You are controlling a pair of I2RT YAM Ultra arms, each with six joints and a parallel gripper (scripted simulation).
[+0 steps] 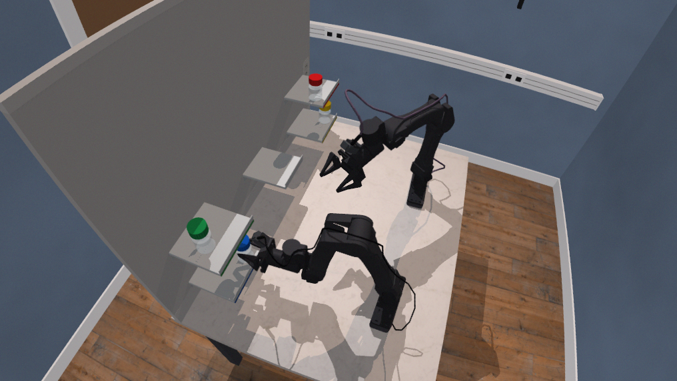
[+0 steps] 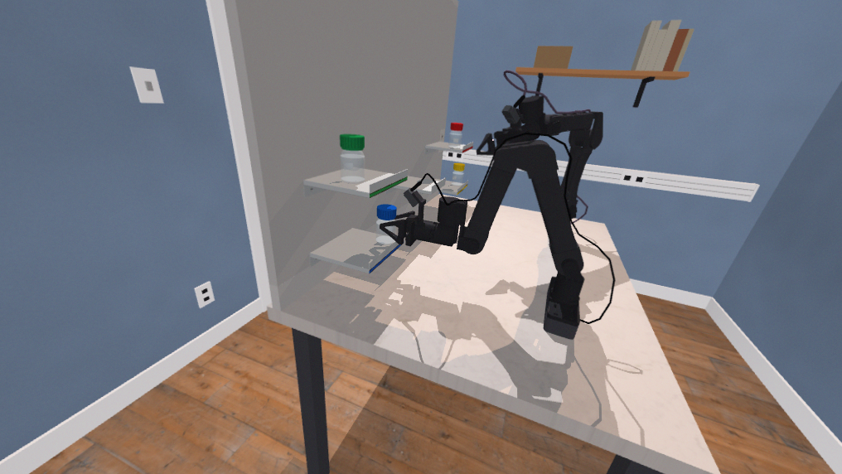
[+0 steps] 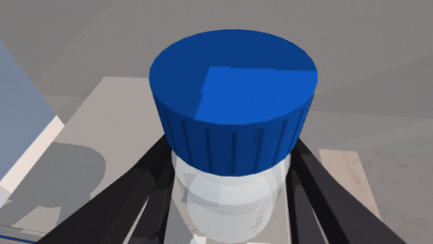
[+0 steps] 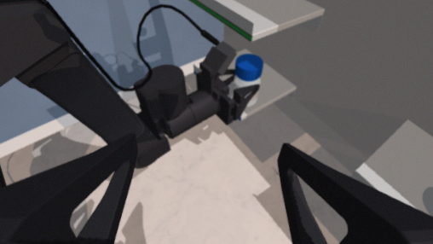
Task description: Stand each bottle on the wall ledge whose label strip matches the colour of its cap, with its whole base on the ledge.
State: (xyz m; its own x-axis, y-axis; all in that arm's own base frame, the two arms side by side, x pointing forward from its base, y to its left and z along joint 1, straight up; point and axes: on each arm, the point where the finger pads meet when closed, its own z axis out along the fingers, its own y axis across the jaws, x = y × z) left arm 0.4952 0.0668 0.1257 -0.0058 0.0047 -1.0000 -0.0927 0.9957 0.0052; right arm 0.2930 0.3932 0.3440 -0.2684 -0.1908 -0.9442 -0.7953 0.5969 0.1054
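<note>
Now: the blue-capped bottle 10 mm below my left hand. Also, from my left hand: green-capped bottle 180 mm above, 100 mm to the left, 40 mm ahead; then grey wall panel 330 mm to the right, 280 mm above, 150 mm ahead; then red-capped bottle 680 mm to the right, 180 mm above, 10 mm ahead.
</note>
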